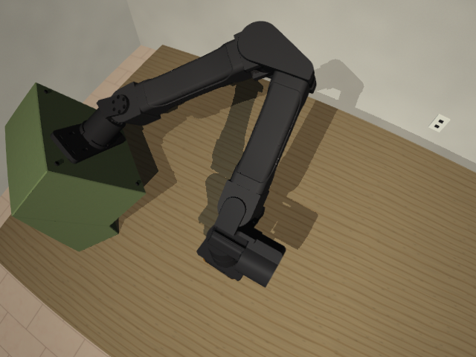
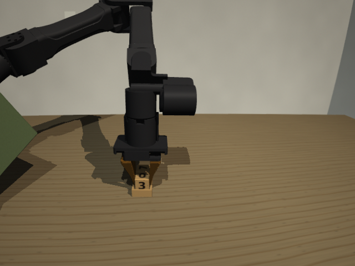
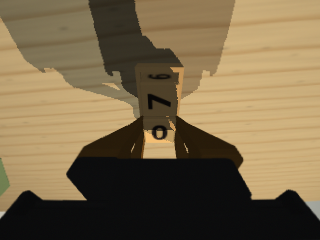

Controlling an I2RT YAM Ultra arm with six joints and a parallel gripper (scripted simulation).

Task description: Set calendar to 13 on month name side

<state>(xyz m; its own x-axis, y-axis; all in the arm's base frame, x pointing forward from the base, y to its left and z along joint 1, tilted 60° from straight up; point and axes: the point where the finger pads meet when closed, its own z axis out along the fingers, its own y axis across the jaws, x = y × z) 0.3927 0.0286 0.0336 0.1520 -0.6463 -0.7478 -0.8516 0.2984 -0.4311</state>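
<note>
Now: hand 2 cm to the right of the wooden tray and 2 cm above it. The rest, counted from my hand: wooden cube right at my hand.
</note>
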